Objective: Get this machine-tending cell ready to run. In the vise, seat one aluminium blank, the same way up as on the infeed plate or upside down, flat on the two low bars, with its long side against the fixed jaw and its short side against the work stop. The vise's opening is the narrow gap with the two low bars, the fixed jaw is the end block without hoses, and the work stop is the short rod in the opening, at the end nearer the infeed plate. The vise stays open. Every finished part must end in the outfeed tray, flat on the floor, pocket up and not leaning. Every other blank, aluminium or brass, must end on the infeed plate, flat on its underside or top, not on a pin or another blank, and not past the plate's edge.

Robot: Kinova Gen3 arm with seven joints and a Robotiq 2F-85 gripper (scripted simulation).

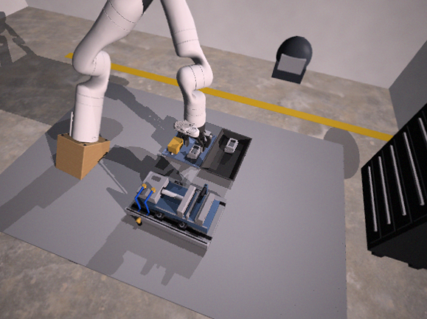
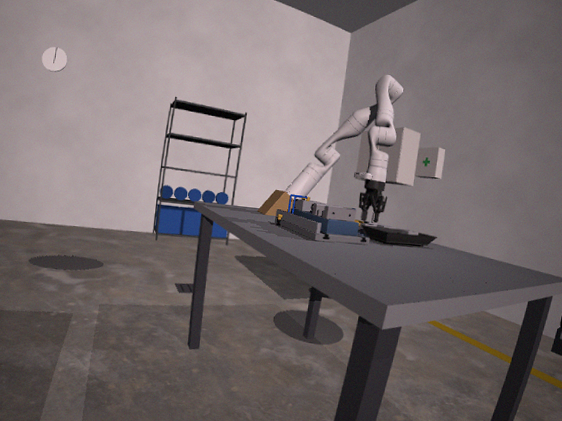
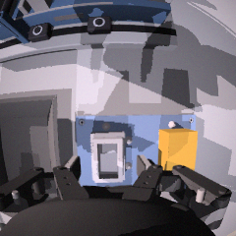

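The brass blank lies 9 cm behind my hand and 4 cm below it. Also, from my hand: vise rail (4 cm ahead, 33 cm to the right, 3 cm below); then hose block (6 cm behind, 23 cm to the right, 1 cm above); then vise (4 cm ahead, 24 cm to the right, 3 cm below).
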